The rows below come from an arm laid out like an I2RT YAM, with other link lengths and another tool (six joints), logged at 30 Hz.
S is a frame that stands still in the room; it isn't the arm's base.
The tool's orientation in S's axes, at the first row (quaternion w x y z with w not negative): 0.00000 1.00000 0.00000 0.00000
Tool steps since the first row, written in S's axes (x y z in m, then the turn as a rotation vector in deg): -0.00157 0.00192 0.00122 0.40 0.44 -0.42; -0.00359 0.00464 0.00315 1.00 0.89 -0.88; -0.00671 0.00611 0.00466 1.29 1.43 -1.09; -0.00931 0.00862 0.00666 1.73 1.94 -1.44; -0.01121 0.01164 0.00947 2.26 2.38 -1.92; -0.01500 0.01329 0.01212 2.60 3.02 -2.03; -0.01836 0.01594 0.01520 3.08 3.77 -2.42; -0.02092 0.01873 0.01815 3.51 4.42 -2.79; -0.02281 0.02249 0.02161 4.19 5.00 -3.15; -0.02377 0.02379 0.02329 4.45 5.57 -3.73
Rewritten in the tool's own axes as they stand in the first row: -0.00157 -0.00192 -0.00122 0.40 -0.44 0.42; -0.00359 -0.00464 -0.00315 1.00 -0.89 0.88; -0.00671 -0.00611 -0.00466 1.29 -1.43 1.09; -0.00931 -0.00862 -0.00666 1.73 -1.94 1.44; -0.01121 -0.01164 -0.00947 2.26 -2.38 1.92; -0.01500 -0.01329 -0.01212 2.60 -3.02 2.03; -0.01836 -0.01594 -0.01520 3.08 -3.77 2.42; -0.02092 -0.01873 -0.01815 3.51 -4.42 2.79; -0.02281 -0.02249 -0.02161 4.19 -5.00 3.15; -0.02377 -0.02379 -0.02329 4.45 -5.57 3.73
